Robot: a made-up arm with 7 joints.
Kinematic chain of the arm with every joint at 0, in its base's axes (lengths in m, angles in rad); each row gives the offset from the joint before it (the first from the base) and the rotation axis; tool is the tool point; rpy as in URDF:
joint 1: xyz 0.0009 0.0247 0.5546 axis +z
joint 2: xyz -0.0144 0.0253 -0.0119 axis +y
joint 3: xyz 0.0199 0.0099 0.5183 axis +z
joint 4: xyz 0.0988 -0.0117 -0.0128 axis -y
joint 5: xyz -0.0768 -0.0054 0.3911 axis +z
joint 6: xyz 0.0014 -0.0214 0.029 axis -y
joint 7: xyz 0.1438 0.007 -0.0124 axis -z
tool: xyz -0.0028 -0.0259 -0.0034 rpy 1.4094 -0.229 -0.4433
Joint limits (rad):
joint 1: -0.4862..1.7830
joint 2: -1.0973..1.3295
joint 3: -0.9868..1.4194
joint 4: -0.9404..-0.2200
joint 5: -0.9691..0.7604
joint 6: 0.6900..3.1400
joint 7: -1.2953..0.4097
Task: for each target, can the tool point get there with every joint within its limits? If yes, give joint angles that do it. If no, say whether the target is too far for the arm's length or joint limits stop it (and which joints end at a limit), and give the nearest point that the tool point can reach.
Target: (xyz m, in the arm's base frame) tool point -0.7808 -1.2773 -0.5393
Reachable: no: too far | nearest point -0.4745 -0.7672 0.9007 | short by 1.558 m
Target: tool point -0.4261 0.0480 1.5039
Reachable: yes | joints 0.0485 -0.4729 1.0607 -0.2833 -0.1047 2.7210 -0.5346
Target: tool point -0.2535 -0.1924 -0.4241
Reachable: no: joint limits stop it (at a limit: joint 1, joint 2, joint 4, joint 6, joint 7) | nearest point 0.6730 -0.5171 0.2023 | short by 1.165 m
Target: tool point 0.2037 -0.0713 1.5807
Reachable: yes | joints 0.6760 -0.1166 -0.5506 -0.4876 -0.7558 1.2274 -0.0722
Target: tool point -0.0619 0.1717 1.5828
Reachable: yes | joints 1.3533 0.0675 1.0257 -0.3891 -0.2232 2.7744 -0.9383
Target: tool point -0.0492 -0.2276 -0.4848
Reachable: no: joint limits stop it (at a limit: joint 1, joint 2, joint 4, joint 6, joint 7) | nearest point 0.6998 -0.4749 0.1861 | short by 1.036 m
